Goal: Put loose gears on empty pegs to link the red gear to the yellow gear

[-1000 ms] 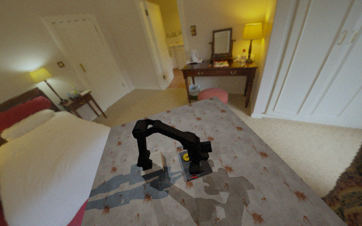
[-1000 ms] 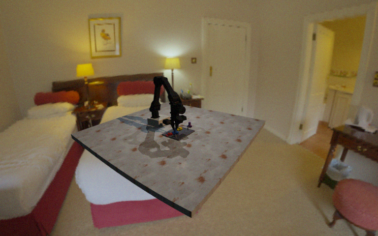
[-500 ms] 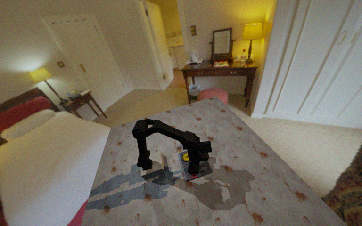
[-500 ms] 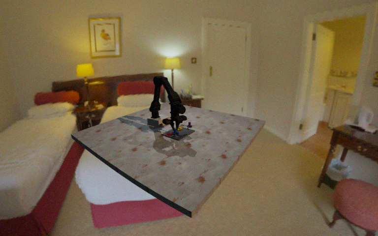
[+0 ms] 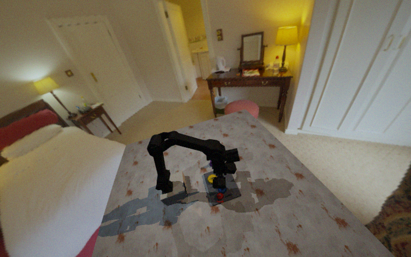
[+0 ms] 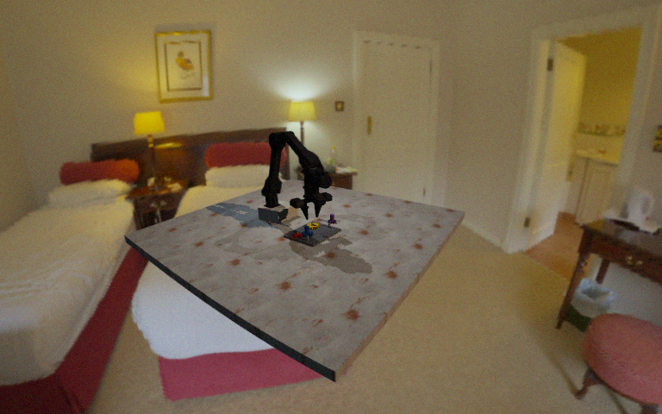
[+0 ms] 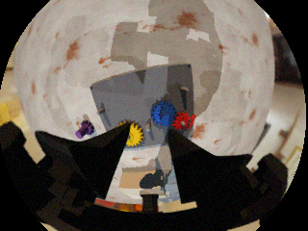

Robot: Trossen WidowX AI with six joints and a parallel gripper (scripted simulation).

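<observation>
Now: gripper tip 170 mm to the right of the purple gear, 60 mm above it and 30 mm past it. Round my gripper tip: red gear 60 mm to the right, 60 mm below, 30 mm behind; then blue gear 60 mm below, 30 mm to the right, 10 mm behind; then yellow gear 60 mm below, 50 mm to the left, 50 mm behind.
</observation>
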